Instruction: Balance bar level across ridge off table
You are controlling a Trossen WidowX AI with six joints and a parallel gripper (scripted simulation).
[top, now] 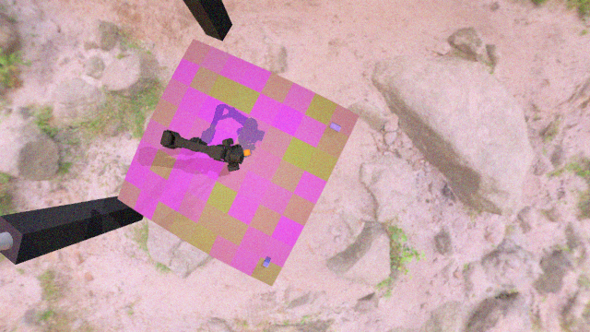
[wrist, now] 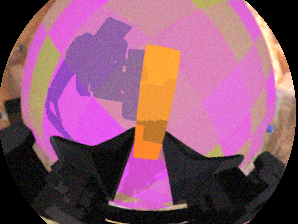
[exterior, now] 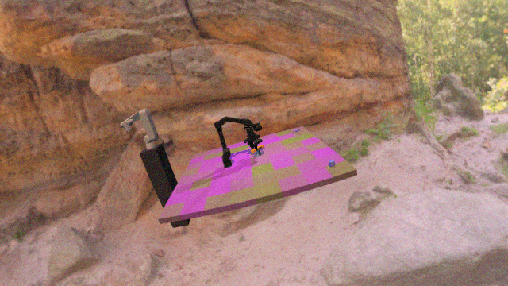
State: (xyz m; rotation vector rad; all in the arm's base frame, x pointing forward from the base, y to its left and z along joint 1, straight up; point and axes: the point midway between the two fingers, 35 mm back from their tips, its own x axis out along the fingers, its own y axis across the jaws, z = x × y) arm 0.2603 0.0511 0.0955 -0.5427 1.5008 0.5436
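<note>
Right now the orange bar is 20 mm to the left of my gripper tip and 20 mm ahead of it. Round my gripper tip: small purple block: 480 mm ahead, 450 mm to the left, 50 mm below; then small blue cube: 550 mm to the right, 480 mm ahead, 40 mm below.
</note>
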